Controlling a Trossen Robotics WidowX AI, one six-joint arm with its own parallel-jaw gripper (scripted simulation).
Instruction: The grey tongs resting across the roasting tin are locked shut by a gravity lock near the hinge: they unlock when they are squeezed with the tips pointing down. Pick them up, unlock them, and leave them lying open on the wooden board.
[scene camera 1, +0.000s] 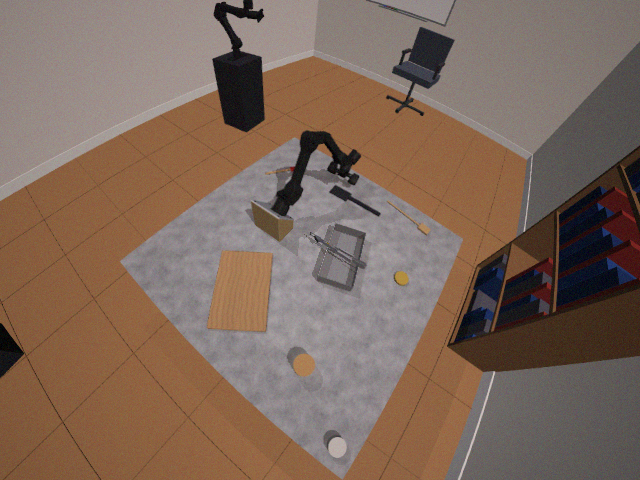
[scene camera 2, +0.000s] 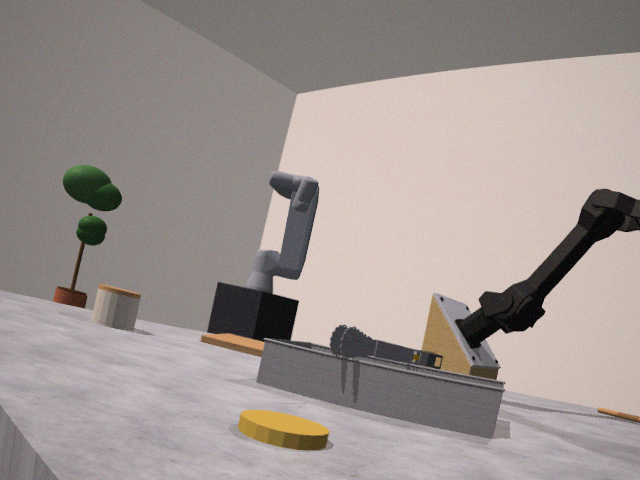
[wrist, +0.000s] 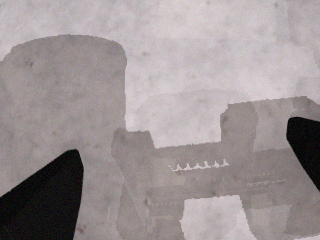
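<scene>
There's a wooden board (scene camera 1: 240, 299), and you'd get the board in scene camera 2 (scene camera 2: 245, 345) too. There's also a tan-lidded jar (scene camera 2: 116, 308), but the jar is out of frame in the wrist view. A yellow disc (scene camera 2: 279, 429) is there as well, and in the wrist view the disc is out of frame. As for the gripper (wrist: 187, 143), it's open and holds nothing.
</scene>
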